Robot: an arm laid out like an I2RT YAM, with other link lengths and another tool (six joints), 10 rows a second.
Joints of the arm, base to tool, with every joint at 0 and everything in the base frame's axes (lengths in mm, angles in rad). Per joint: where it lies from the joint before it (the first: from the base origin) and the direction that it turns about. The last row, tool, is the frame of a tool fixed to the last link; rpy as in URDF.
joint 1: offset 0 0 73.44 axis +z
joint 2: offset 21 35.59 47.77 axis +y
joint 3: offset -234.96 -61.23 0 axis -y
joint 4: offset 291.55 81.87 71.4 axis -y
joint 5: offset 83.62 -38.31 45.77 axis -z
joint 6: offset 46.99 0 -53.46 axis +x
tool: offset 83 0 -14 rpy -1.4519 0.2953 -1.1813
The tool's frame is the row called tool.
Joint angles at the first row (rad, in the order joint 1, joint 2, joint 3, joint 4, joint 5, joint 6):
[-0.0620 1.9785 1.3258 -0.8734 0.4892 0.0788]
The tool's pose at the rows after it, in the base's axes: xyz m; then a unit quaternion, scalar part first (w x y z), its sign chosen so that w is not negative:
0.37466, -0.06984, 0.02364, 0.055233, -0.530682, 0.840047, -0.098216
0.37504, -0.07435, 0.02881, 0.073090, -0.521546, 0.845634, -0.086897
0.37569, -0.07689, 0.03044, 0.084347, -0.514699, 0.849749, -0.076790
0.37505, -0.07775, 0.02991, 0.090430, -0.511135, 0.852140, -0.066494
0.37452, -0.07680, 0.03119, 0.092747, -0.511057, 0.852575, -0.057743
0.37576, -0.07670, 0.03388, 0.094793, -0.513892, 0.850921, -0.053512
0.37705, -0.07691, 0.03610, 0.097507, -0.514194, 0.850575, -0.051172
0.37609, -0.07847, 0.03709, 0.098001, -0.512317, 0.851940, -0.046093
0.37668, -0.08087, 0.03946, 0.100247, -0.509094, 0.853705, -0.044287
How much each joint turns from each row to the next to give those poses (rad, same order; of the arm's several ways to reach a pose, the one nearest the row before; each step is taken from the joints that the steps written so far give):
[-0.0271 -0.0267 0.0004 0.0000 -0.0526 -0.0149]
[-0.0248 -0.0194 0.0011 -0.0034 -0.0423 -0.0053]
[-0.0164 -0.0043 0.0057 -0.0042 -0.0317 -0.0012]
[-0.0103 0.0001 0.0020 -0.0046 -0.0248 -0.0023]
[-0.0030 0.0000 0.0068 -0.0133 -0.0168 -0.0030]
[-0.0019 0.0000 0.0107 -0.0099 -0.0091 -0.0092]
[-0.0023 0.0000 0.0088 -0.0065 -0.0073 -0.0034]
[-0.0073 0.0000 0.0046 -0.0096 -0.0091 -0.0031]
[-0.0080 0.0000 0.0091 -0.0080 -0.0065 -0.0007]

